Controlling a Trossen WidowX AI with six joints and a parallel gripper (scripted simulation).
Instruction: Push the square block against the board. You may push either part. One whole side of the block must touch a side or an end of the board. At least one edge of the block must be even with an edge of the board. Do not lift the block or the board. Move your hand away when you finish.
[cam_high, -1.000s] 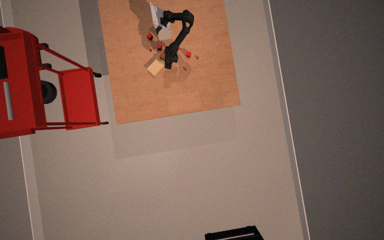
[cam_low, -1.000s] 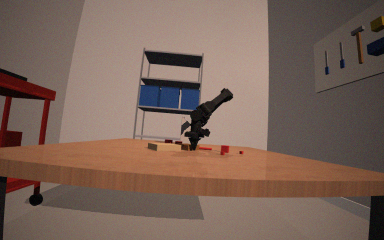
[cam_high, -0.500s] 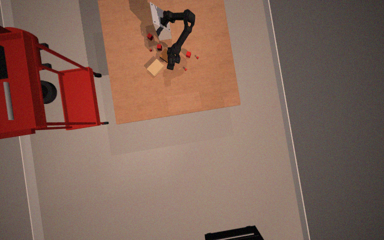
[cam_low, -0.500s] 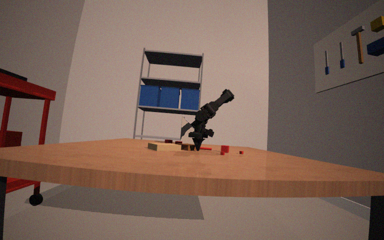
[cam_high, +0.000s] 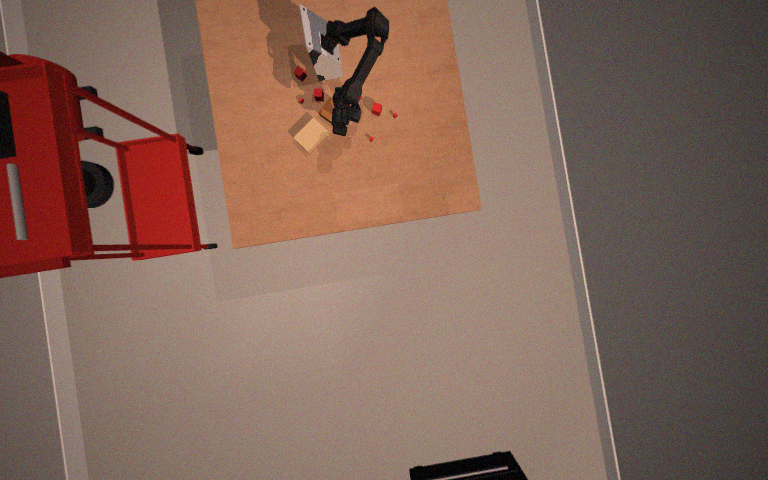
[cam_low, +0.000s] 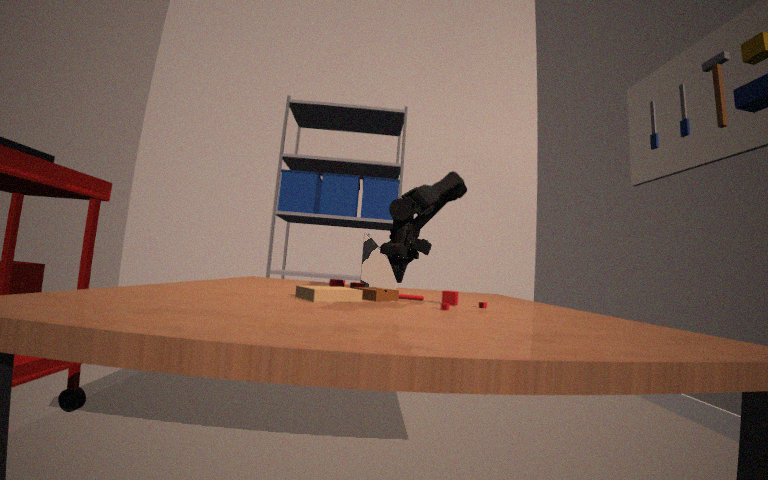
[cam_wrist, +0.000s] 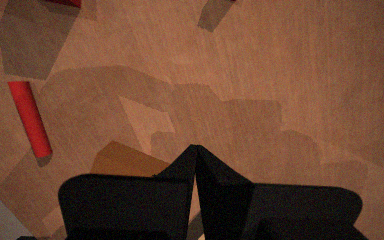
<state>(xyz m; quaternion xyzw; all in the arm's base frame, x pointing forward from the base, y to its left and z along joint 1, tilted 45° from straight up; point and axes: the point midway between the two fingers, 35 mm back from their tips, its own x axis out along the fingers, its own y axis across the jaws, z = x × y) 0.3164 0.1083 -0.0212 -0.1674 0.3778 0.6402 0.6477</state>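
My gripper tip is 18 cm to the left of the pale board, 4 cm above it and 3 cm short of it. From my gripper tip the other things lie so: square block 9 cm behind, 7 cm to the right, 4 cm below; red rod 16 cm behind, 5 cm below, 4 cm to the left.
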